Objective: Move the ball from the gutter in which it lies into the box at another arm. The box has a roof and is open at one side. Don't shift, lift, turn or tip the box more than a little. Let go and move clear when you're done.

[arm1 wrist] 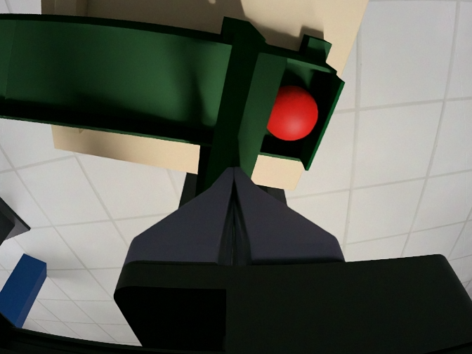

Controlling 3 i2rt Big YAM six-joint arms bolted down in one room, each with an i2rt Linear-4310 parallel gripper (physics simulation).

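Note:
A red ball (293, 113) lies in the right end compartment of a dark green gutter (125, 75), close to its end wall. A raised green crosspiece (235, 95) stands across the gutter just left of the ball and partly covers the ball's left edge. The arm1 gripper (233, 172) is shut, its fingertips together with no ball between them. The tips are over the near end of the crosspiece, below and left of the ball; whether they touch it cannot be told. The roofed box cannot be made out in this view. The grippers of arm2 and arm3 do not show.
The gutter lies over a beige table top (125, 147), whose edge shows on both sides of the crosspiece. Pale tiled floor (400, 150) lies below. A blue block-like object (24, 287) and a dark object (10, 222) are at the lower left.

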